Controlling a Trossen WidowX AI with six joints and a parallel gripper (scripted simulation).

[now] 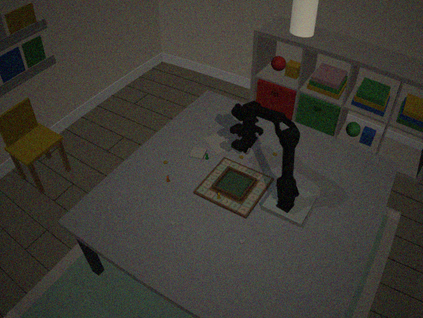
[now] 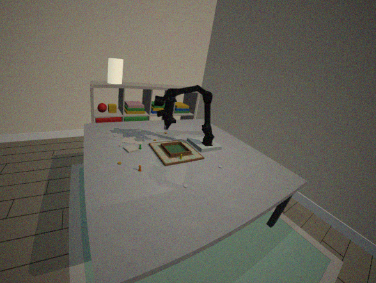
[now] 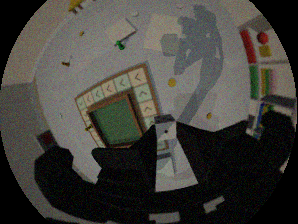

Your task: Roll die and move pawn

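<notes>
Right now my gripper tip is 25 cm to the right of the yellow pawn, 9 cm above it and 3 cm past it. Also, from my gripper tip: green dice tray (14 cm to the left, 11 cm below, 4 cm behind); green pawn (19 cm ahead, 10 cm below, 7 cm to the left); orange pawn (32 cm to the left, 24 cm ahead, 10 cm below).
</notes>
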